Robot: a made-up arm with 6 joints. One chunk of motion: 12 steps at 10 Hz.
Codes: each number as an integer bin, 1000 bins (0 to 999) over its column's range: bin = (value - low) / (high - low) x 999, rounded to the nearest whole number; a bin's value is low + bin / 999 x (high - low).
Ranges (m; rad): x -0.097..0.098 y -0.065..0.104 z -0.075..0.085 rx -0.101..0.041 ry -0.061..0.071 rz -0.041..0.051
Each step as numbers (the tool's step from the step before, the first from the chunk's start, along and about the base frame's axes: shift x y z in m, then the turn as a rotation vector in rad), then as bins.
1 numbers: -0.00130 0.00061 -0.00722 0.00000 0.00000 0.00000
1 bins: 490 388 423 711 462 445
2 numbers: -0.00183 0.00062 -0.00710 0.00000 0.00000 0.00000
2 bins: 488 388 424 711 462 445
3 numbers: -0.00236 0.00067 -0.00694 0.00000 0.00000 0.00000
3 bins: 485 388 425 711 462 445
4 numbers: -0.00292 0.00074 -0.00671 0.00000 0.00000 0.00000
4 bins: 482 389 426 711 462 445
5 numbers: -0.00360 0.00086 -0.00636 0.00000 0.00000 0.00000
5 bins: 478 389 429 711 462 445
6 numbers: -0.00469 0.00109 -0.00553 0.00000 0.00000 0.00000
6 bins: 473 391 434 711 462 445
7 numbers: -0.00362 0.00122 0.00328 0.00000 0.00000 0.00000
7 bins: 478 391 489 711 462 445
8 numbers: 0.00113 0.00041 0.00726 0.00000 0.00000 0.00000
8 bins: 503 387 514 711 462 445
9 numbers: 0.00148 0.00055 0.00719 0.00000 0.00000 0.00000
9 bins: 505 387 513 711 462 445
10 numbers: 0.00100 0.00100 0.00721 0.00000 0.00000 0.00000
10 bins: 502 390 513 711 462 445
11 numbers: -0.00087 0.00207 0.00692 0.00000 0.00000 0.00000
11 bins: 492 396 511 711 462 445
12 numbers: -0.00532 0.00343 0.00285 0.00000 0.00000 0.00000
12 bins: 470 405 486 711 462 445
